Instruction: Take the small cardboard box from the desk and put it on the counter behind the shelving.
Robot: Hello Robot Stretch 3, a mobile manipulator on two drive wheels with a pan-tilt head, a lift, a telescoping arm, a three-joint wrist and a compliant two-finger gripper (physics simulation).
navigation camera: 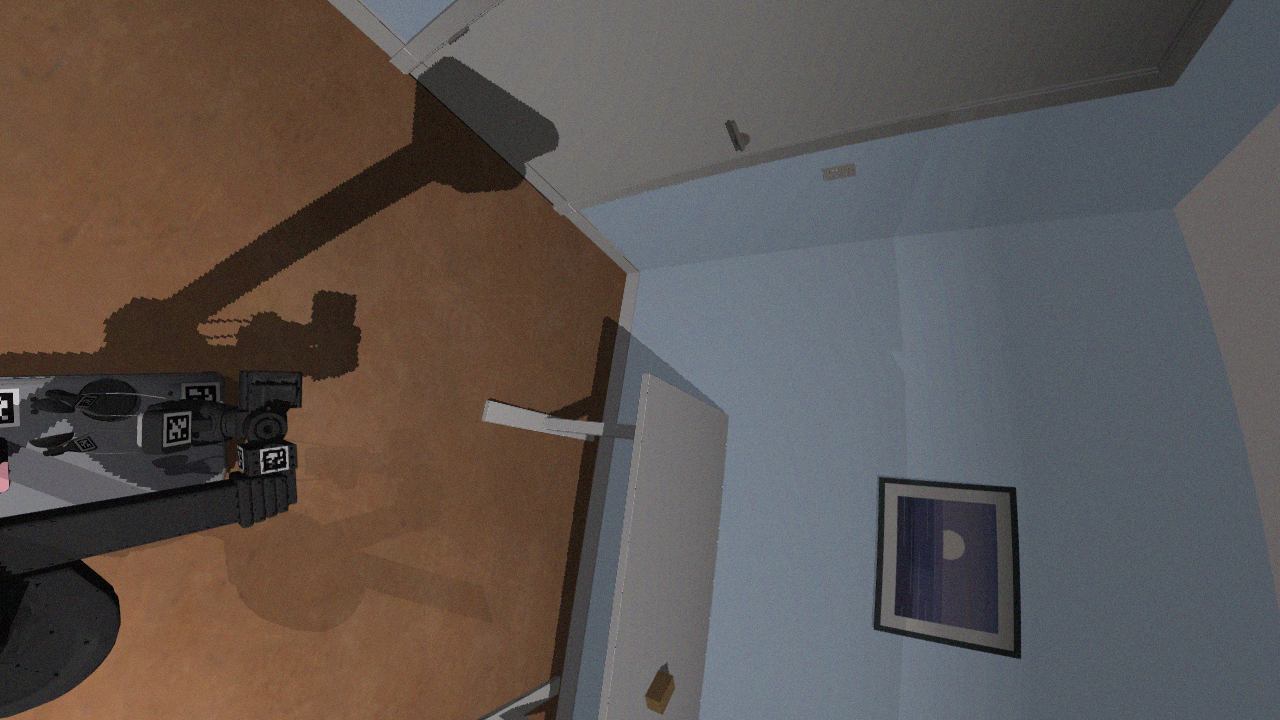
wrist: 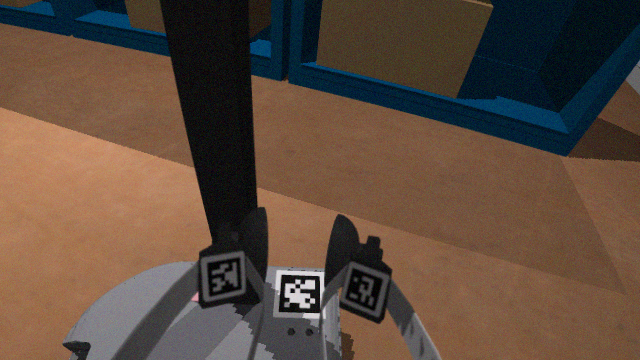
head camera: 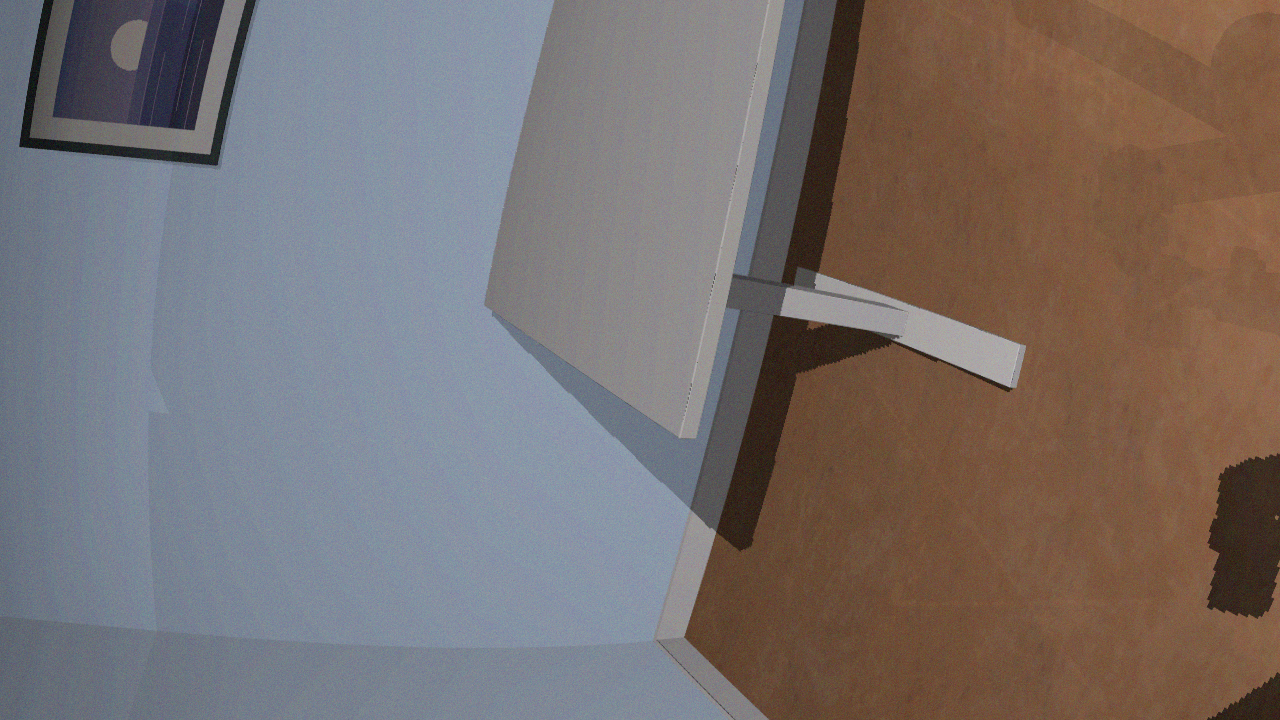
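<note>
A small cardboard box sits on the white desk, near the bottom edge of the navigation view. The part of the desk top in the head view shows no box. My gripper is open, with a gap between its fingertips and nothing held. It is folded back over my own base, well apart from the desk. The blue shelving shows at the top of the wrist view with larger cardboard boxes in it. The counter behind it does not show.
A white desk leg reaches out over the brown floor. A framed picture hangs on the blue wall above the desk. A pale door is at the top of the navigation view. My dark mast crosses the wrist view.
</note>
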